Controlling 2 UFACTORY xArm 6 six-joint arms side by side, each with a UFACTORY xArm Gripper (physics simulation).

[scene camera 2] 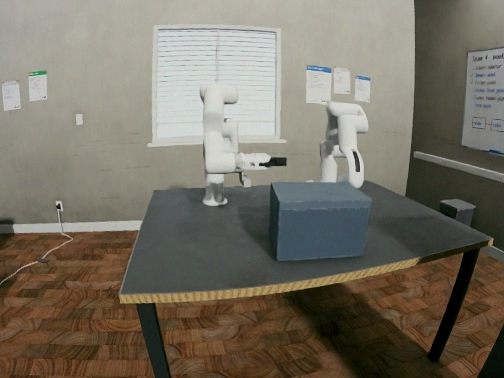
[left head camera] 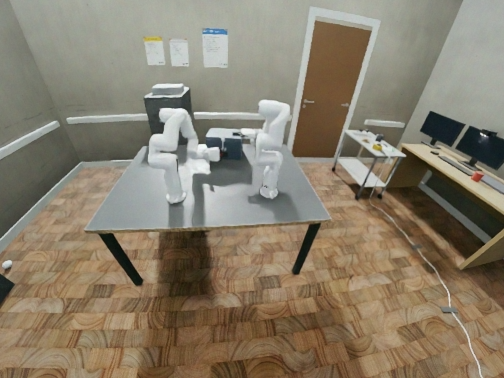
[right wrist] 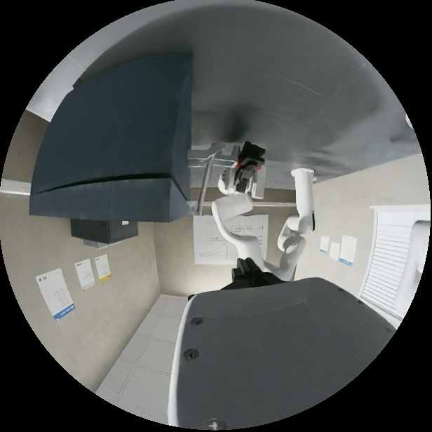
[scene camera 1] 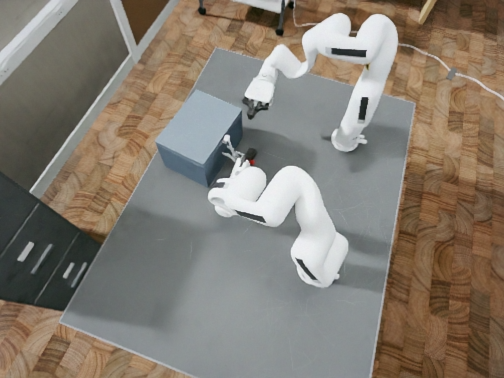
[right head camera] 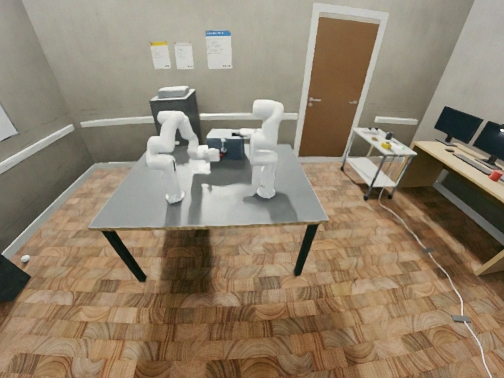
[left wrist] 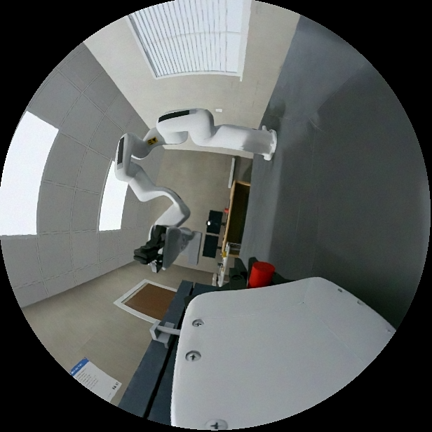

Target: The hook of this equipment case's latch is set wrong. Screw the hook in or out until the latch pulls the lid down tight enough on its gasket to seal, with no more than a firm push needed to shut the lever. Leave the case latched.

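Note:
The blue-grey case stands on the table with its lid down; a dark seam shows below the lid. The latch's metal hook rod runs up the front to the catch on the lid; whether it is seated is unclear. The lever stands out from the front, with a red grip. My left gripper is shut on the red grip. My right gripper is shut and empty, beside the case front.
The case and both arm bases stand on the grey table. A dark cabinet is behind the table. A white trolley and a desk with monitors are at the right in the left head camera.

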